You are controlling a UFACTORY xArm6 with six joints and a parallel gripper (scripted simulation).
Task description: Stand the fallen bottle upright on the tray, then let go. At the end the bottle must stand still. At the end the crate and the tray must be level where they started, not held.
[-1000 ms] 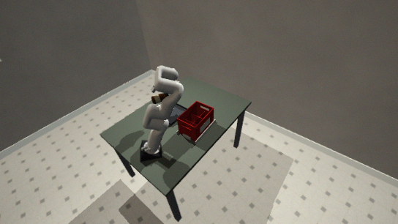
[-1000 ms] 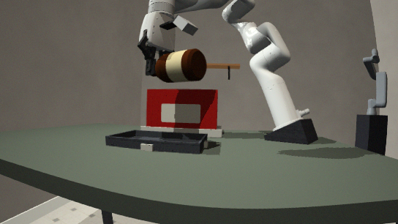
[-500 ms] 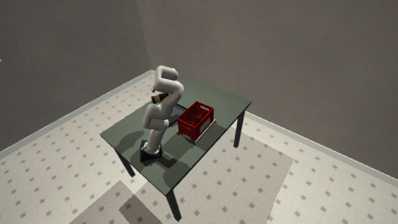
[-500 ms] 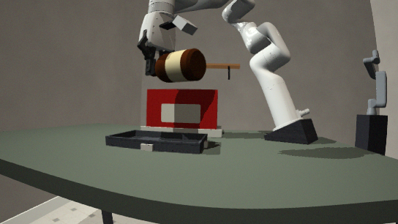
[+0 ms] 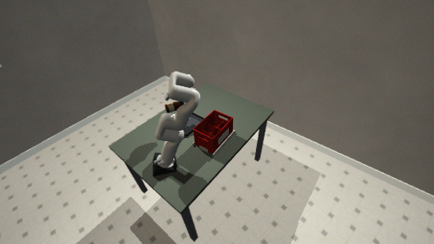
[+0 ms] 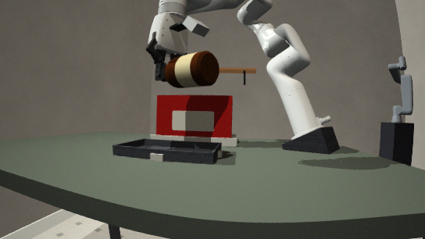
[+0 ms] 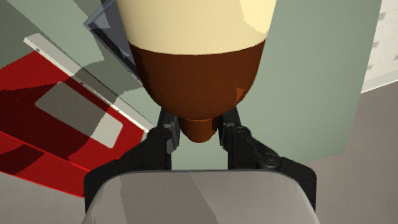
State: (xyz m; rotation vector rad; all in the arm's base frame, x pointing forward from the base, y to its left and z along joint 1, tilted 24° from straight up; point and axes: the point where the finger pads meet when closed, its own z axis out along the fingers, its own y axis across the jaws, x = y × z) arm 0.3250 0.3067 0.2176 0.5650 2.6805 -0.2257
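The brown bottle is 50 mm behind my hand and 20 mm to the left of it. The rest, counted from my hand: dark tray: 190 mm below, 50 mm to the right; then crate: 350 mm to the right, 120 mm below, 10 mm ahead.
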